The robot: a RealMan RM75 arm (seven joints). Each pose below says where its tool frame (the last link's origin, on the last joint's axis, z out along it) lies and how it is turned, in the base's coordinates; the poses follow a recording.
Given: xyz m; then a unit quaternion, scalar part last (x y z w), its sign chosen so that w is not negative.
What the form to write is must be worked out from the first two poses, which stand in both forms.
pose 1, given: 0.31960 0.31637 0.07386 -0.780 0.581 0.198 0.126
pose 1, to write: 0.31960 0.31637 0.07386 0.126 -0.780 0.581 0.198
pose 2, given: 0.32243 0.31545 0.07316 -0.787 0.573 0.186 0.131
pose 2, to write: 0.32243 0.31545 0.07316 0.131 -0.787 0.573 0.186
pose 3, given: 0.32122 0.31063 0.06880 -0.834 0.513 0.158 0.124
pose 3, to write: 0.32122 0.31063 0.06880 0.124 -0.834 0.513 0.158
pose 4, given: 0.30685 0.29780 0.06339 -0.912 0.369 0.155 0.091
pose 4, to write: 0.30685 0.29780 0.06339 0.091 -0.912 0.369 0.155
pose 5, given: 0.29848 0.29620 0.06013 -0.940 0.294 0.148 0.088
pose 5, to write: 0.29848 0.29620 0.06013 0.088 -0.940 0.294 0.148
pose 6, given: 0.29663 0.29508 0.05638 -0.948 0.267 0.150 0.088
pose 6, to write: 0.29663 0.29508 0.05638 0.088 -0.948 0.267 0.150
